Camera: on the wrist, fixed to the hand. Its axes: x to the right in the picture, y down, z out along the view.
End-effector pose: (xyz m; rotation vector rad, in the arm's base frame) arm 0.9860 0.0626 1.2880 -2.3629 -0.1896 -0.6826
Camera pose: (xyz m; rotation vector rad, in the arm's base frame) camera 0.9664 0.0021 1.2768 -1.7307 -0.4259 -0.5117
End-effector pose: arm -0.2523 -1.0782 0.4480 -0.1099 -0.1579 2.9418
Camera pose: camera -0.2382 -1.1240 0.4047 0.0311 0.7911 2.7682
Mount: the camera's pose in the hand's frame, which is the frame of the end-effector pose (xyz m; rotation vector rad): -0.0200 0.0469 -0.0396 0.6669 -0.0259 -0.0577
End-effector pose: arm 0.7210 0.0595 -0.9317 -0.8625 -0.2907 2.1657
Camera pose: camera 0.7296 0.0105 -0.9728 -0.4346 0.3776 2.0186
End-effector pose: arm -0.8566 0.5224 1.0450 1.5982 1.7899 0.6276
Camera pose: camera -0.8530 0.5121 1.1086 1.9419 2.1477 -0.0417
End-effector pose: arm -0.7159 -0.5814 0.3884 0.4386 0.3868 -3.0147
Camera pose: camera -0.6811 -0.6158 0.3463 -0.3995 0.6087 2.9748
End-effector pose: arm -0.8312 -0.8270 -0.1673 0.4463 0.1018 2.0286
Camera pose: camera -0.8761 -0.8624 -0.1973 0.8685 0.7790 1.8956
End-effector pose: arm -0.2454 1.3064 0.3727 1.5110 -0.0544 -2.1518
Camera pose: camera -0.1873 1.2839 0.3897 1.8394 -0.8160 -2.3221
